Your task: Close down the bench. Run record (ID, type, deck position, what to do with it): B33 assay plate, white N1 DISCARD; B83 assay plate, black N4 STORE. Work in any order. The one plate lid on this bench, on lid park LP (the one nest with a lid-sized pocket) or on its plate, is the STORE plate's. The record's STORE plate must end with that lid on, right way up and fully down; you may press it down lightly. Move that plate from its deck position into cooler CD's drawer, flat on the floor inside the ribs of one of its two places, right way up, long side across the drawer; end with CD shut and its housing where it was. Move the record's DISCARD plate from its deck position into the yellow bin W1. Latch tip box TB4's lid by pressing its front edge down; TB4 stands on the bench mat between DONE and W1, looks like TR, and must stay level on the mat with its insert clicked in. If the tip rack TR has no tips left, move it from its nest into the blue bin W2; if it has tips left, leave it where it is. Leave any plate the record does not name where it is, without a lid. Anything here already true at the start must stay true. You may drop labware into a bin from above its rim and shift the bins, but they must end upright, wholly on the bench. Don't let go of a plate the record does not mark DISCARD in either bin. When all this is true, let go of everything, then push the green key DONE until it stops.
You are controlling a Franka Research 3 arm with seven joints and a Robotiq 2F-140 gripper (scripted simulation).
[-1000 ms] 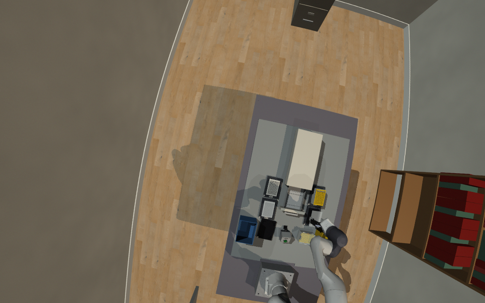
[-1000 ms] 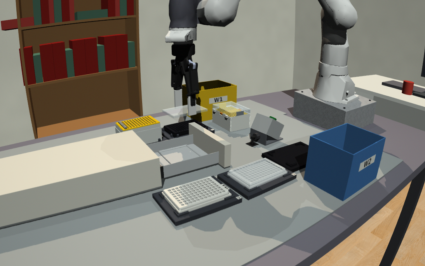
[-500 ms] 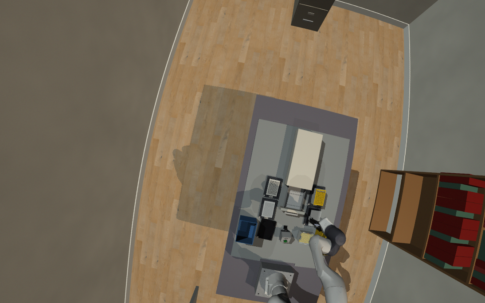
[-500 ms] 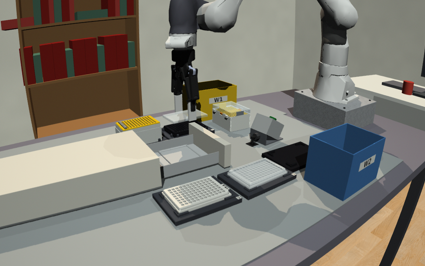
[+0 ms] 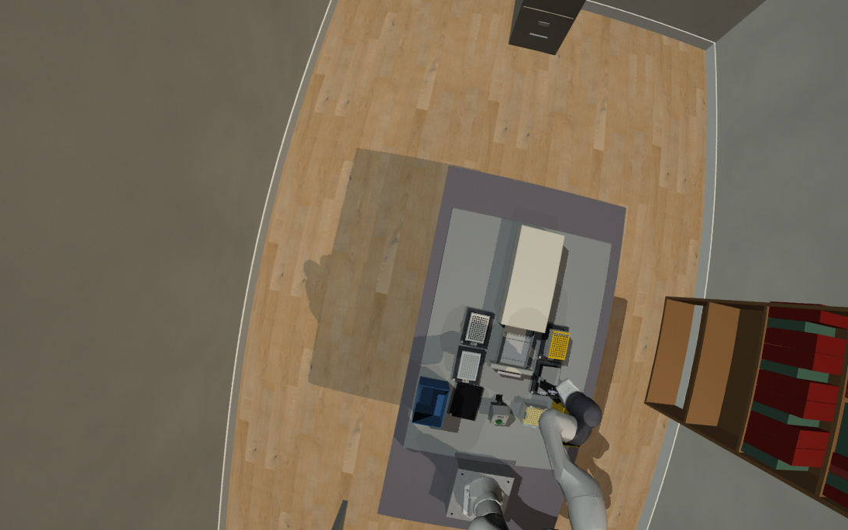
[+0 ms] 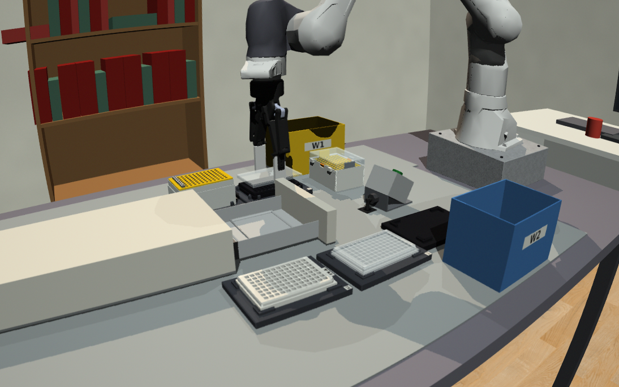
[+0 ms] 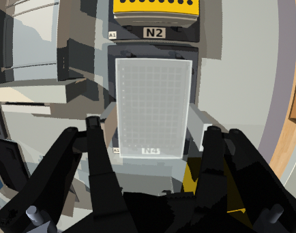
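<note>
My gripper is now 20 mm above the clear plate lid. From my hand the other things lie so: black plate (50 mm below); tip rack TR (170 mm ahead, 10 mm below); nest N4 (60 mm below).
</note>
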